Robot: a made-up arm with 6 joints. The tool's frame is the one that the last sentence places.
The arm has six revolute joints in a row. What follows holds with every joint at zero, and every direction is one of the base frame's. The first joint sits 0.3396 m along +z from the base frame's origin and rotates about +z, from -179.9 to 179.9 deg. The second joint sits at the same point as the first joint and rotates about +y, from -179.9 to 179.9 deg. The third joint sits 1.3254 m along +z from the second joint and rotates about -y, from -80 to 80 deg. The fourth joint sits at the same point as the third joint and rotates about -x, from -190 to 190 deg. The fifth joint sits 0.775 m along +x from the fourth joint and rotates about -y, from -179.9 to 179.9 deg. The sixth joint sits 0.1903 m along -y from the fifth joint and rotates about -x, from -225 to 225 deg. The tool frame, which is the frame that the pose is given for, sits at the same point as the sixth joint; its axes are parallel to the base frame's.
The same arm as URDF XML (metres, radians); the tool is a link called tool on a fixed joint. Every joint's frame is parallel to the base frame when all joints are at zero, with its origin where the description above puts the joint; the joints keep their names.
<robot name="arm">
  <joint name="tool_fixed" type="fixed">
    <parent link="link6"/>
    <child link="tool"/>
    <origin xyz="0 0 0"/>
  </joint>
  <joint name="joint 6" type="revolute">
    <parent link="link5"/>
    <child link="link6"/>
    <origin xyz="0 -0.1903 0"/>
    <axis xyz="-1 0 0"/>
    <limit lower="-3.927" upper="3.927"/>
  </joint>
  <joint name="joint 5" type="revolute">
    <parent link="link4"/>
    <child link="link5"/>
    <origin xyz="0.775 0 0"/>
    <axis xyz="0 -1 0"/>
    <limit lower="-3.1398" upper="3.1398"/>
  </joint>
  <joint name="joint 4" type="revolute">
    <parent link="link3"/>
    <child link="link4"/>
    <origin xyz="0 0 0"/>
    <axis xyz="-1 0 0"/>
    <limit lower="-3.3161" upper="3.3161"/>
  </joint>
  <joint name="joint 3" type="revolute">
    <parent link="link2"/>
    <child link="link3"/>
    <origin xyz="0 0 1.3254"/>
    <axis xyz="0 -1 0"/>
    <limit lower="-1.3963" upper="1.3963"/>
  </joint>
  <joint name="joint 2" type="revolute">
    <parent link="link1"/>
    <child link="link2"/>
    <origin xyz="0 0 0"/>
    <axis xyz="0 1 0"/>
    <limit lower="-3.1398" upper="3.1398"/>
  </joint>
  <joint name="joint 1" type="revolute">
    <parent link="base"/>
    <child link="link1"/>
    <origin xyz="0 0 0.3396"/>
    <axis xyz="0 0 1"/>
    <limit lower="-3.1398" upper="3.1398"/>
  </joint>
  <link name="base"/>
  <link name="link1"/>
  <link name="link2"/>
  <link name="link3"/>
  <link name="link4"/>
  <link name="link5"/>
  <link name="link6"/>
  <link name="tool"/>
</robot>

